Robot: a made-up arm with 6 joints.
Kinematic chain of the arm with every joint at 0, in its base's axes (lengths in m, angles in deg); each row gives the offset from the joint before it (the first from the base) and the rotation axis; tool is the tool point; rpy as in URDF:
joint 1: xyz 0 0 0.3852 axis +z
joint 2: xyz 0 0 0 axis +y
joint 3: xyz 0.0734 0 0.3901 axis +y
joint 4: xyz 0.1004 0 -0.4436 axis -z
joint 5: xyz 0 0 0 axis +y
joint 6: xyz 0.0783 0 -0.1 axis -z
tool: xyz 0 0 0 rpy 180 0 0
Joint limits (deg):
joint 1: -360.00..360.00
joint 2: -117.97..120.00
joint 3: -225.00..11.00
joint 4: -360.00..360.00
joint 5: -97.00..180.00
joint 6: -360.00..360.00
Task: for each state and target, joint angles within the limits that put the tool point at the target. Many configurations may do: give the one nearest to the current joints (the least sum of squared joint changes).
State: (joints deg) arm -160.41 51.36 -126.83 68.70 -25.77 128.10
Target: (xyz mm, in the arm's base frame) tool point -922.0 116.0 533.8
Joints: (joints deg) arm -182.06 61.10 -138.60 63.07 -8.86 128.10
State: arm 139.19 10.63 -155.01 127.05 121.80 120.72
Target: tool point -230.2 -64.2 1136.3
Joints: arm 169.71 23.76 -183.70 117.20 150.68 120.72
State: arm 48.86 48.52 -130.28 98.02 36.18 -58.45
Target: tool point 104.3 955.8 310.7
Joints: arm 83.45 72.89 -140.97 98.41 40.55 -58.45
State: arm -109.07 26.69 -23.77 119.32 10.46 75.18
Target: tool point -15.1 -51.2 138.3
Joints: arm -96.90 33.03 -1.03 120.93 33.41 75.18
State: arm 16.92 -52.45 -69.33 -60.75 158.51 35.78
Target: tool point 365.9 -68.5 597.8
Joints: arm 5.51 -11.40 -46.41 -58.59 145.65 35.78
